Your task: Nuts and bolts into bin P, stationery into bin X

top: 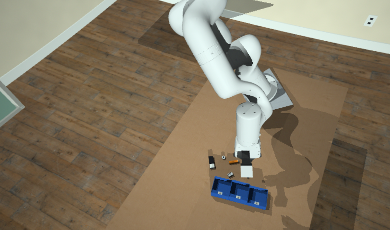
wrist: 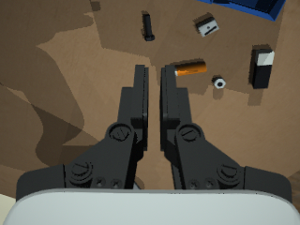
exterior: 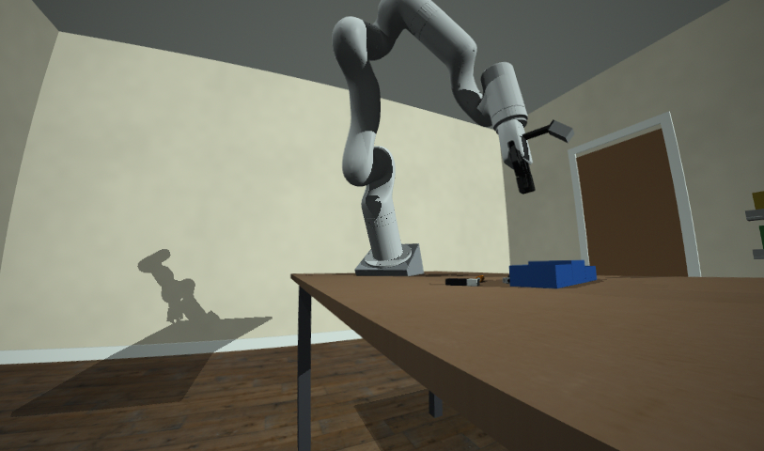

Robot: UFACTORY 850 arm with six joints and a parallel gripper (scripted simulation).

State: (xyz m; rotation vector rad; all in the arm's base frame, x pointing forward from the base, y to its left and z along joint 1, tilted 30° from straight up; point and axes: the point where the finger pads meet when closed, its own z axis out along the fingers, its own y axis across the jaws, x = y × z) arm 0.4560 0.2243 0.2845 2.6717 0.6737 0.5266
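Right now the blue bin is 210 mm below my hand and 50 mm ahead of it. Also, from my hand: black bolt (220 mm below, 60 mm behind); then nut (230 mm below, 140 mm to the right, 90 mm behind); then orange cylinder (220 mm below, 90 mm behind, 80 mm to the right).
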